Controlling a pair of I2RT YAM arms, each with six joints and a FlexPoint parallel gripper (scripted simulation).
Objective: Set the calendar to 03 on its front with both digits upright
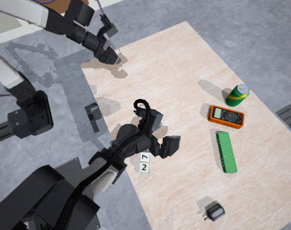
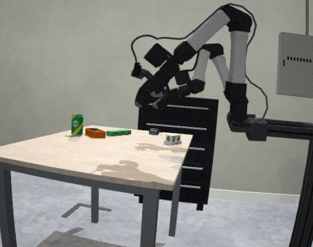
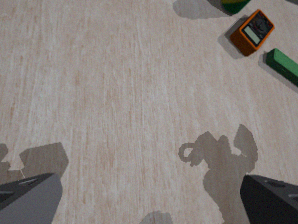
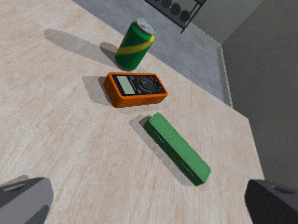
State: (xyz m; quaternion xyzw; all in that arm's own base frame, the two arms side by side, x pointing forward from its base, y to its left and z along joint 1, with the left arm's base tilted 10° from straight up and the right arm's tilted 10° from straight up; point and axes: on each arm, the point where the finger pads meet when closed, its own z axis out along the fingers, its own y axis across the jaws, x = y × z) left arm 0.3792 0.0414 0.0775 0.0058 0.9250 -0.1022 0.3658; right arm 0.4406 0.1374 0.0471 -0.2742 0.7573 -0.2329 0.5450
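Observation:
Now: the white tray 220 mm below my right hand, 110 mm behind it and 40 mm to the right of it. Round my right hand: black plug adapter 310 mm to the right, 210 mm below, 60 mm ahead; green bar 240 mm ahead, 210 mm below, 130 mm to the right.

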